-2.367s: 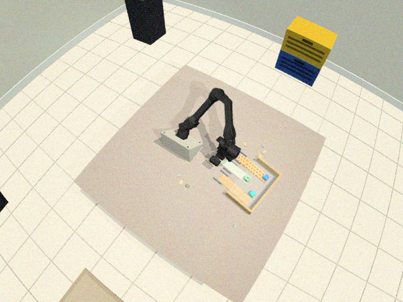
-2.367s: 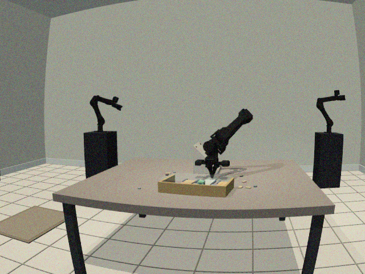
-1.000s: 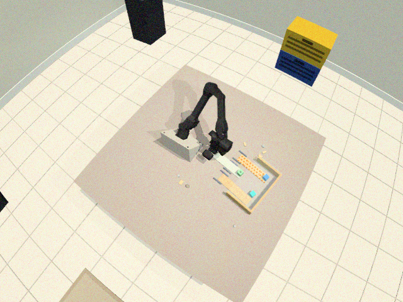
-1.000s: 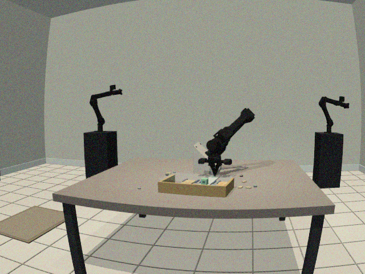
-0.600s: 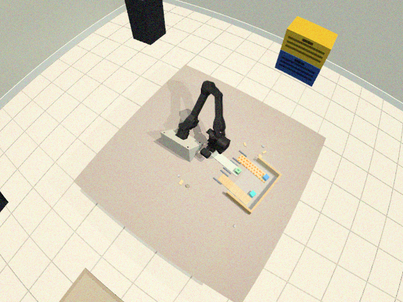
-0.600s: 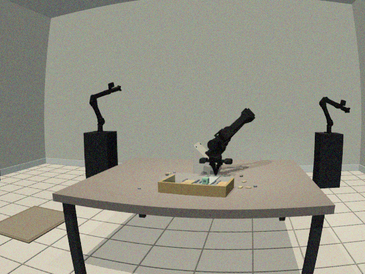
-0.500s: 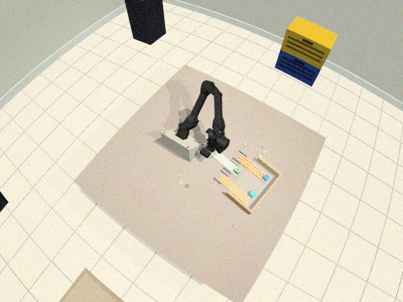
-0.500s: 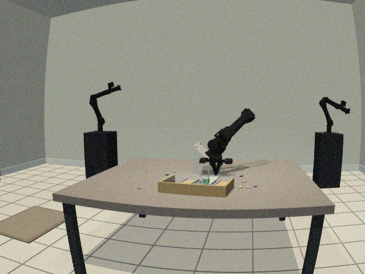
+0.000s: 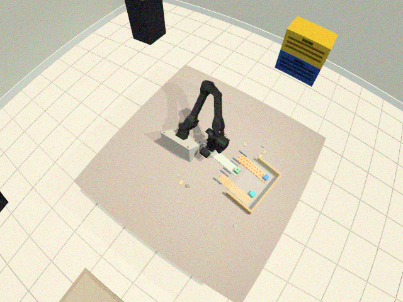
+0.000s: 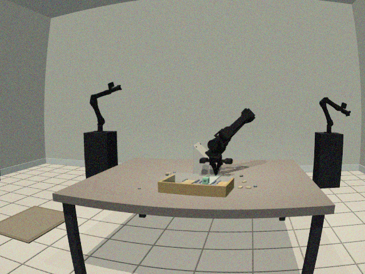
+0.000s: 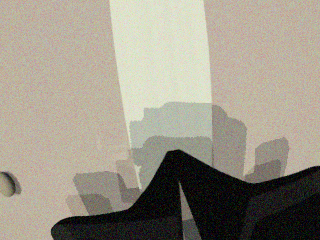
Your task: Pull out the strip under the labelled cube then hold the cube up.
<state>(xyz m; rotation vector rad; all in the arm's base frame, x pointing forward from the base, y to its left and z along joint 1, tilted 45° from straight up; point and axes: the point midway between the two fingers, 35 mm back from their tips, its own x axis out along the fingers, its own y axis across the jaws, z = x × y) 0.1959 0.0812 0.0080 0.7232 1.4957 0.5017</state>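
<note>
My gripper tip is now 210 mm short of the labelled cube, 30 mm to the left of it and 20 mm below it.
</note>
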